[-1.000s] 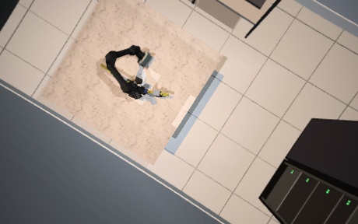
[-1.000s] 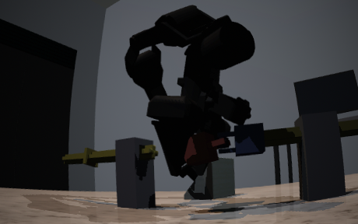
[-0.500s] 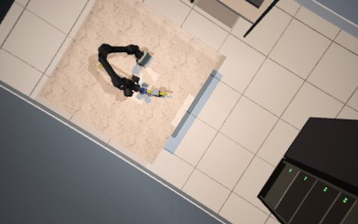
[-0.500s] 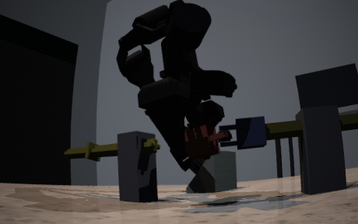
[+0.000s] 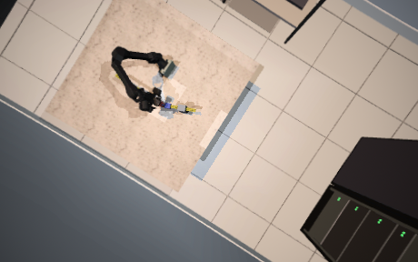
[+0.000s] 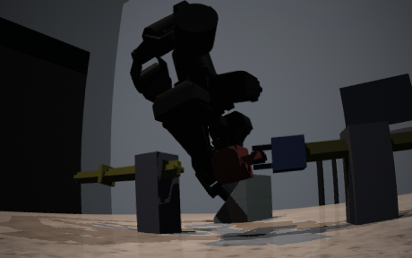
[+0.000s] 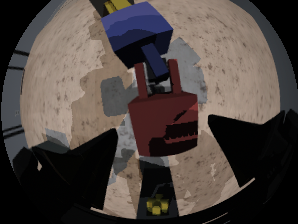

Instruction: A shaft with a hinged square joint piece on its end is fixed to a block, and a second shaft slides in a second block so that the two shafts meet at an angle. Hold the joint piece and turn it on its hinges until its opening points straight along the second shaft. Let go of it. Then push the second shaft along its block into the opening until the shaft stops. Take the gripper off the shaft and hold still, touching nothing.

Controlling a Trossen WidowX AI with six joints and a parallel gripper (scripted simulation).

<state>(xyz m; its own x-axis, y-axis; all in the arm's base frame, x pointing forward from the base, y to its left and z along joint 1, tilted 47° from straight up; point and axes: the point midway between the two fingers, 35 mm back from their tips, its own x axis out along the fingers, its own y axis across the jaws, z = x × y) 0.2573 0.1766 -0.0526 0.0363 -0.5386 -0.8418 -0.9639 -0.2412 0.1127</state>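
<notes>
My gripper tip is 10 mm to the right of the red square joint piece and 10 mm below it.
</notes>
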